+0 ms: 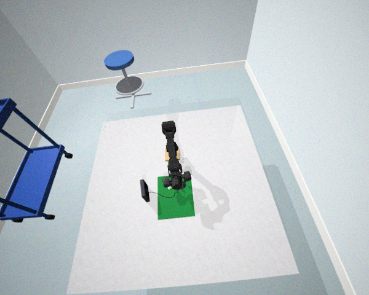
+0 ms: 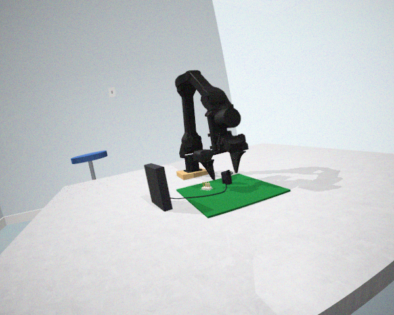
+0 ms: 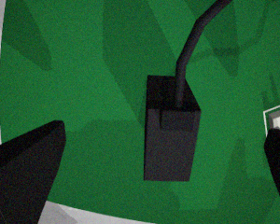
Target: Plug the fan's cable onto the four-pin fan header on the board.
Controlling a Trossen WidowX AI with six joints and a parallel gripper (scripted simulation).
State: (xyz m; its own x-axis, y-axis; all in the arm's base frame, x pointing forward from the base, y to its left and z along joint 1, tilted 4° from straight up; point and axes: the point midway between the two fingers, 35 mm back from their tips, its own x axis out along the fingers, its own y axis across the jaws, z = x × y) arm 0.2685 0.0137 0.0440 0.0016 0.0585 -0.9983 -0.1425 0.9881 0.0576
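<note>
My gripper tip is 1 cm above the black plug. Also, from my gripper tip: black fan 2 cm ahead, 22 cm to the right, 3 cm above; white four-pin fan header 7 cm to the right, 3 cm below; green board 7 cm ahead, 3 cm to the right, 4 cm below.
</note>
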